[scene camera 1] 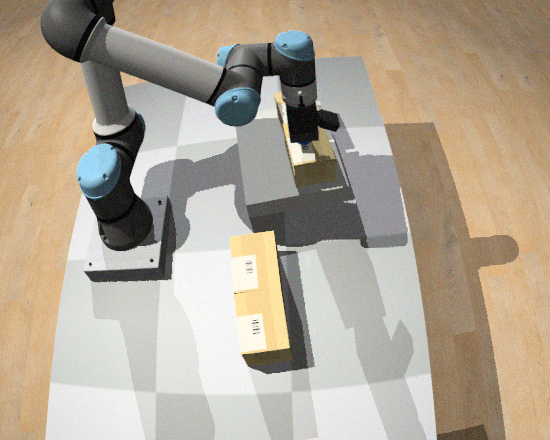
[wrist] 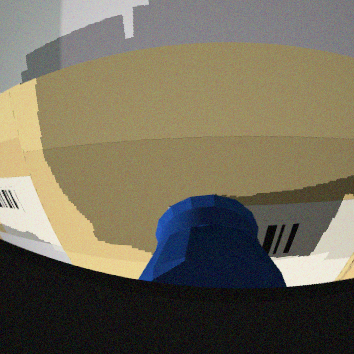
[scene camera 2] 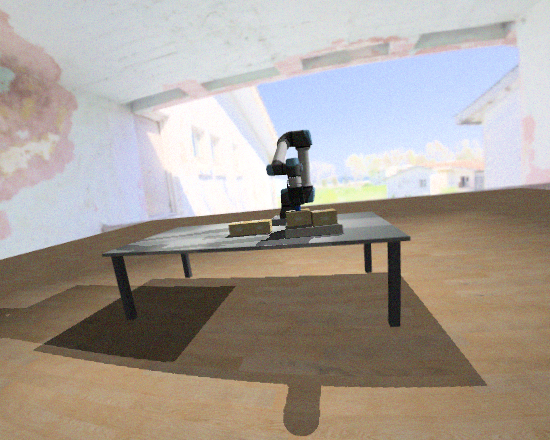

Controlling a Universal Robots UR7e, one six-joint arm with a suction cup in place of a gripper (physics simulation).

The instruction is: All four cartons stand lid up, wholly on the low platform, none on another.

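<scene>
My suction cup presses down on the labelled lid of a tan carton that stands on the low grey platform. A second carton stands right behind it on the platform, mostly hidden by my wrist in the overhead view. Two more cartons lie end to end on the table in front of the platform, lids up with white labels; they also show in the side view.
The arm's base block sits at the table's left side. The grey table stands on a wooden floor, with its edges near on the right and at the front. Heavy shadows cross the table top.
</scene>
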